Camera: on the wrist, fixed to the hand. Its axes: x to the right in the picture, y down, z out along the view.
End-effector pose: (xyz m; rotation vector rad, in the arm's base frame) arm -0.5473 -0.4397 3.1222 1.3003 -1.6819 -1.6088
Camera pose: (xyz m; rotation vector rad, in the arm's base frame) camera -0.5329 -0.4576 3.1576 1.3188 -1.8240 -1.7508
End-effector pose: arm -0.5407 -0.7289 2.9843 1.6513 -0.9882 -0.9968
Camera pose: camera -0.5199 -0.7274 3.0210 1.7037 -1.0860 -1.1713
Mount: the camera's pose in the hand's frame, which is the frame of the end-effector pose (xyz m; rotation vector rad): -0.0004 0.0314 -0.0282 0.0761 -0.1604 -0.0780
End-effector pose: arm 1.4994 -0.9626 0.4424 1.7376 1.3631 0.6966
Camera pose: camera 1.4927 -0.9588 0.4839 1.7497 1.3533 0.4574
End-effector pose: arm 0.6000 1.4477 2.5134 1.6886 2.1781 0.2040
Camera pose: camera 0.6177 1.4590 2.5500 1.5969 2.1513 -0.0347
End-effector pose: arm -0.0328 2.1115 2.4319 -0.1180 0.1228 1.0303
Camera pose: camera -0.0613 2.1228 2.4029 0.0290 0.0114 0.9522
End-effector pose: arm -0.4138 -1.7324 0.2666 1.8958 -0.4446 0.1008
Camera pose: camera -0.4212 -1.7158 0.3047 2.0019 -0.4802 -0.0878
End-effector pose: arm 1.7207 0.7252 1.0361 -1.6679 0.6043 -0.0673
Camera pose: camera 1.6988 0.6979 1.0125 -1.6053 0.4109 -0.0124
